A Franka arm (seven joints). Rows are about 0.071 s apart.
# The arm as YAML. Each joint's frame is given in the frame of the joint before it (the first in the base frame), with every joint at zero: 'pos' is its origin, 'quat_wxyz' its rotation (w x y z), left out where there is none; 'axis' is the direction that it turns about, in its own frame. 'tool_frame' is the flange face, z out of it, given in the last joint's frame.
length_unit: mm
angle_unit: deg
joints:
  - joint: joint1
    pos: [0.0, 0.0, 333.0]
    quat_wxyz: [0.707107, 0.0, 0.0, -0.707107]
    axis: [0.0, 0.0, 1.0]
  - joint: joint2
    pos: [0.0, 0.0, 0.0]
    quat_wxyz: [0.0, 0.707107, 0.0, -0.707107]
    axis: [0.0, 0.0, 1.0]
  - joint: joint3
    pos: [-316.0, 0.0, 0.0]
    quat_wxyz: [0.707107, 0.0, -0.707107, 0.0]
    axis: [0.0, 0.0, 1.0]
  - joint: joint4
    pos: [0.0, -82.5, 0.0]
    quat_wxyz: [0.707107, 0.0, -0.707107, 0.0]
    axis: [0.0, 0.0, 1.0]
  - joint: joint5
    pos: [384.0, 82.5, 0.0]
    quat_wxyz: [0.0, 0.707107, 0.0, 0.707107]
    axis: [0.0, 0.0, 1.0]
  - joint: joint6
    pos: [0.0, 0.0, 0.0]
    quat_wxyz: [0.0, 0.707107, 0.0, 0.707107]
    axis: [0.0, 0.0, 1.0]
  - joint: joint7
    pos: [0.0, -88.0, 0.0]
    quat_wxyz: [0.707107, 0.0, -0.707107, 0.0]
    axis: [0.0, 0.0, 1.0]
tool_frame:
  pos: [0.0, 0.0, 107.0]
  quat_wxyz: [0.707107, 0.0, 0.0, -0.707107]
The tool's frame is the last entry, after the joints.
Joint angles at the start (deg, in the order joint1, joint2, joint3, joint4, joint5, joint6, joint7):
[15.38 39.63 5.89 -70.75 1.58 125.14 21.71]
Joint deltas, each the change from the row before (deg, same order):
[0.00 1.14 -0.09 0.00 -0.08 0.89 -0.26]
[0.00 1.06 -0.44 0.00 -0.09 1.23 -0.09]
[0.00 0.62 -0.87 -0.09 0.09 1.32 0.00]
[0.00 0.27 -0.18 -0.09 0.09 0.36 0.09]
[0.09 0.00 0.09 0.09 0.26 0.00 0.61]
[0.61 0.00 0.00 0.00 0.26 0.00 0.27]
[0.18 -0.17 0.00 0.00 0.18 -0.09 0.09]
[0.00 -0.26 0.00 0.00 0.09 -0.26 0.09]
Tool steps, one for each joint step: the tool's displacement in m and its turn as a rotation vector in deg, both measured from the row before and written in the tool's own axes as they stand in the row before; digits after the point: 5 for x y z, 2 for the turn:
[-0.00031 0.00268 0.01351 -0.17 -0.19 -0.14]
[0.00153 0.00547 0.01186 -0.30 0.32 0.21]
[0.00358 0.00841 0.00655 -0.37 0.82 0.59]
[0.00016 0.00209 0.00362 -0.07 0.03 0.27]
[-0.00045 -0.00222 -0.00059 0.31 -0.04 0.64]
[-0.00343 -0.00760 0.00061 0.32 -0.18 -0.15]
[-0.00076 -0.00261 -0.00189 0.20 -0.01 0.01]
[0.00018 -0.00046 -0.00299 0.06 -0.03 0.12]

